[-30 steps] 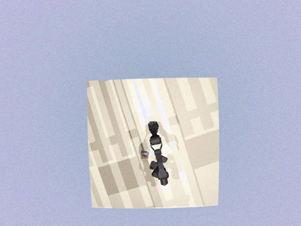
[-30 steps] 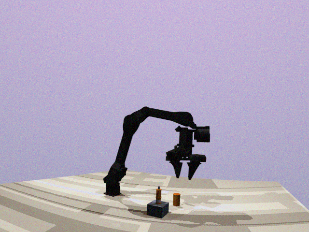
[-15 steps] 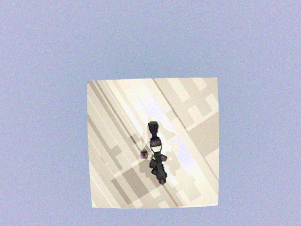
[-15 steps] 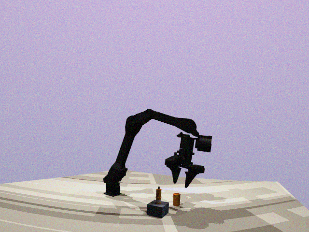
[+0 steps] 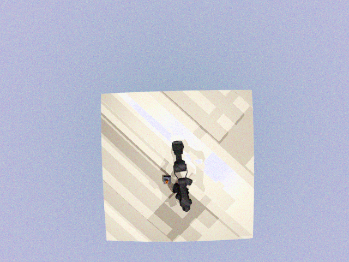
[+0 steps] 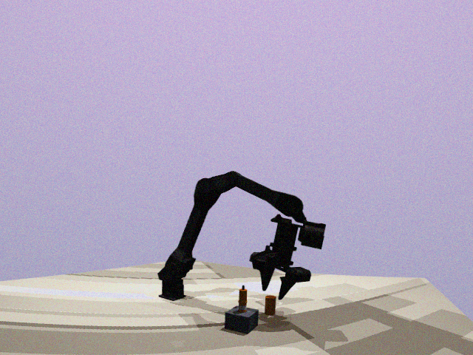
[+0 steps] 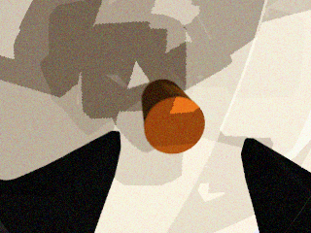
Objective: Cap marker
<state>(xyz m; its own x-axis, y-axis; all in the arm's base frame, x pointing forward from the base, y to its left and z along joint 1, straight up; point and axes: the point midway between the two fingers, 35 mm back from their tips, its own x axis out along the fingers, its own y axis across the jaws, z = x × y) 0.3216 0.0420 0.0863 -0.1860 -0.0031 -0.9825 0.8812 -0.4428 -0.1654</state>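
Now: the orange cap 3 cm below my gripper tip and 1 cm to the right of it. Round my gripper tip: dark grey holder block (13 cm to the right, 3 cm below, 3 cm behind).
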